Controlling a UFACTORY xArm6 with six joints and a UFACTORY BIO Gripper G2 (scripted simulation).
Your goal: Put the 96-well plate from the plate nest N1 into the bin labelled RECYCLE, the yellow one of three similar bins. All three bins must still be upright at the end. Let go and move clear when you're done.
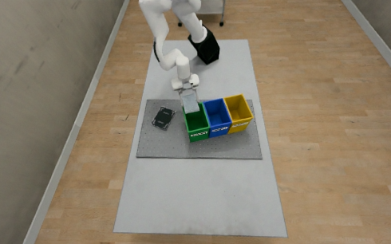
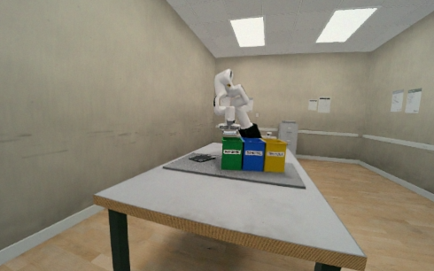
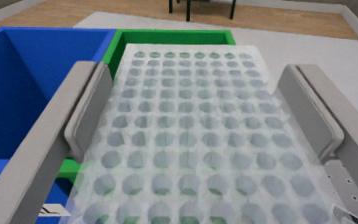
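My gripper is now 29 cm to the right of the yellow recycle bin, 13 cm above it and 3 cm past it. Also, from my hand: blue bin (16 cm to the left, 13 cm below, 2 cm ahead); clear 96-well plate (1 cm below); green bin (13 cm below, 7 cm ahead, 4 cm to the left).
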